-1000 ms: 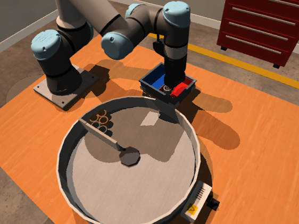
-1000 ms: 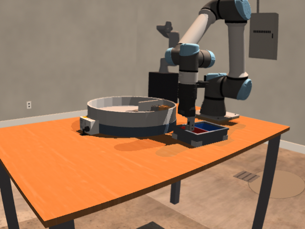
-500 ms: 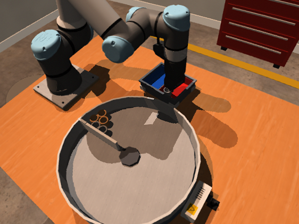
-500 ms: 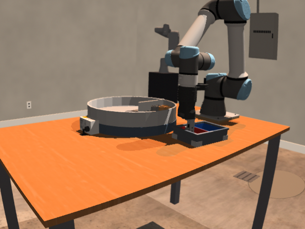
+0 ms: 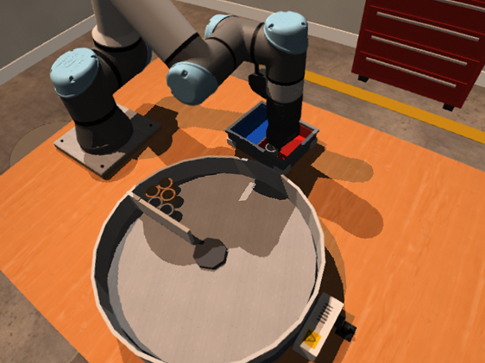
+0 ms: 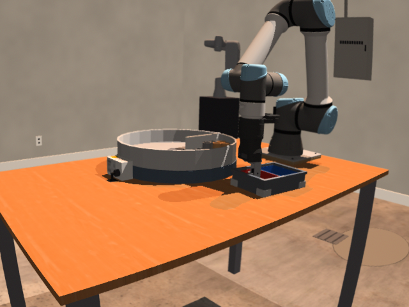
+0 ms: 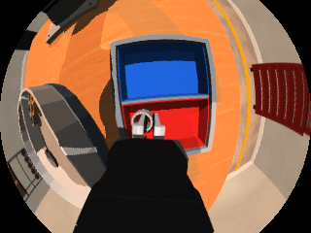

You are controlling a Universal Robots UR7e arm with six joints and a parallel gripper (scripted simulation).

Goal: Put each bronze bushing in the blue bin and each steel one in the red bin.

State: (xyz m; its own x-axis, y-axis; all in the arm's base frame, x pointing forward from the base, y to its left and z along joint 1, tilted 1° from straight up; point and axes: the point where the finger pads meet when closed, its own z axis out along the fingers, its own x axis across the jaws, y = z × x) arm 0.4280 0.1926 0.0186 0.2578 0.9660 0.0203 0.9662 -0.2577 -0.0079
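The bin is 30 mm behind my hand, 30 mm to the left of it and 10 mm below it. The rest, counted from my hand: turntable 50 mm ahead, 320 mm to the right, 20 mm above.
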